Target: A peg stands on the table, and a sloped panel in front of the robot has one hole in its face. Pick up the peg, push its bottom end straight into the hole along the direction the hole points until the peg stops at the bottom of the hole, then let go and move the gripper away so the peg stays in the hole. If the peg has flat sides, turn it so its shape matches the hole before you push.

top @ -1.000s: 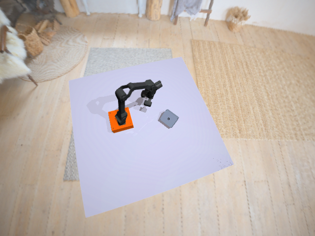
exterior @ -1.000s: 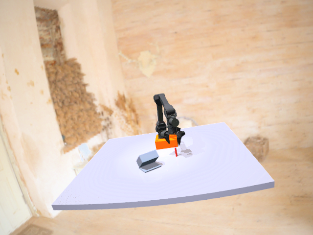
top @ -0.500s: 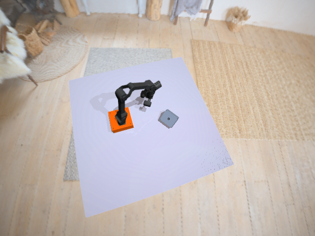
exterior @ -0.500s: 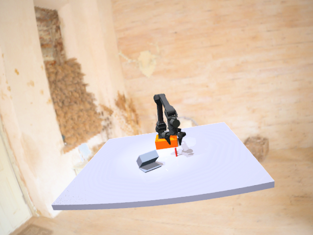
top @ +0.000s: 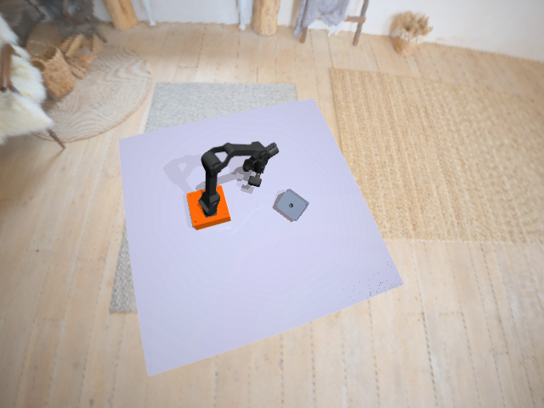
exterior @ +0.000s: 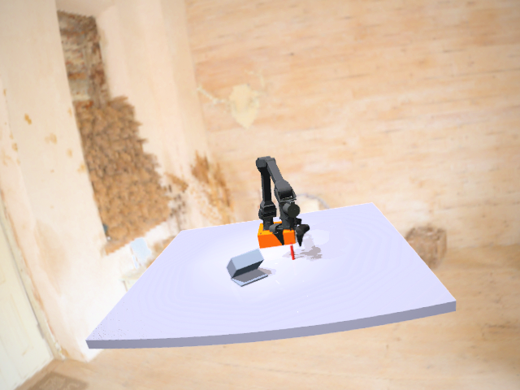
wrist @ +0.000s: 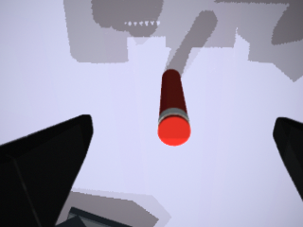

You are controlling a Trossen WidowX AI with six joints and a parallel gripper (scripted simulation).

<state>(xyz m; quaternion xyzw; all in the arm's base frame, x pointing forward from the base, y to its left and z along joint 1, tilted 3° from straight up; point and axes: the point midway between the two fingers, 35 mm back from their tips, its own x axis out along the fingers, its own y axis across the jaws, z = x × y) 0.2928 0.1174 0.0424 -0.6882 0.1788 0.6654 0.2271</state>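
Right now the red peg is 1 cm behind my gripper tip and 1 cm below it. Round my gripper tip: flat foot plate: 14 cm ahead, 19 cm to the right, 6 cm below; sloped panel: 12 cm ahead, 20 cm to the right.
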